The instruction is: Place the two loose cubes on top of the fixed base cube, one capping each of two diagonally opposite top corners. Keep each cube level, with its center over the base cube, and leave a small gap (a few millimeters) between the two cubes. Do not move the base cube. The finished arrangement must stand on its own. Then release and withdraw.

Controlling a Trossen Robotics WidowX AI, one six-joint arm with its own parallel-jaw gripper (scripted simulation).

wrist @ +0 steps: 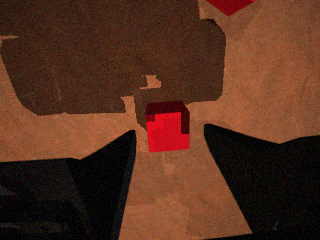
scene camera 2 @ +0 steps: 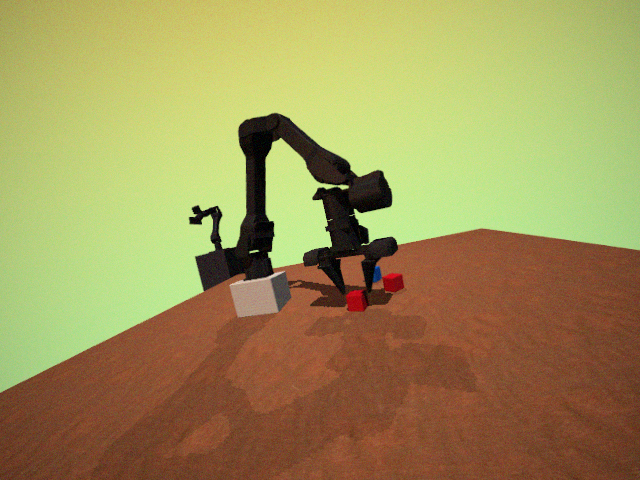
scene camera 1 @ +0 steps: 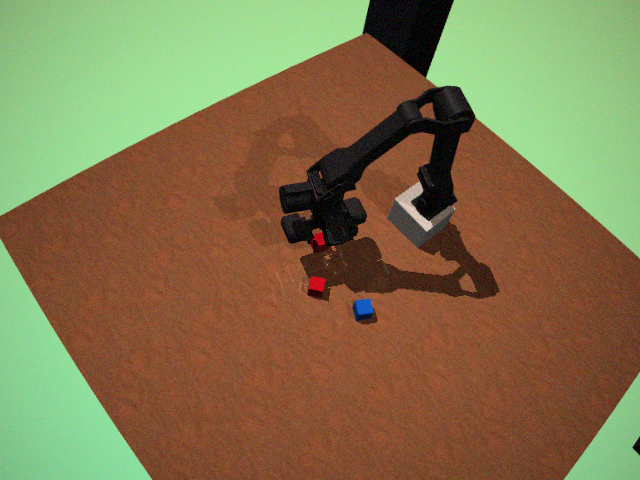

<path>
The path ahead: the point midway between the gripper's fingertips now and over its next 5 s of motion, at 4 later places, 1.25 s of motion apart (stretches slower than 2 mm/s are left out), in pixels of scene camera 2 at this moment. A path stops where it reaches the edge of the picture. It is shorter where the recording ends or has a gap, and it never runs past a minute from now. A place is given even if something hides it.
My gripper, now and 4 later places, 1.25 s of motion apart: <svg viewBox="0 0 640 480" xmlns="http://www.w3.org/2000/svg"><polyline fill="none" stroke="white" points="356,293 353,268 364,248 374,249 377,259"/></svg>
</path>
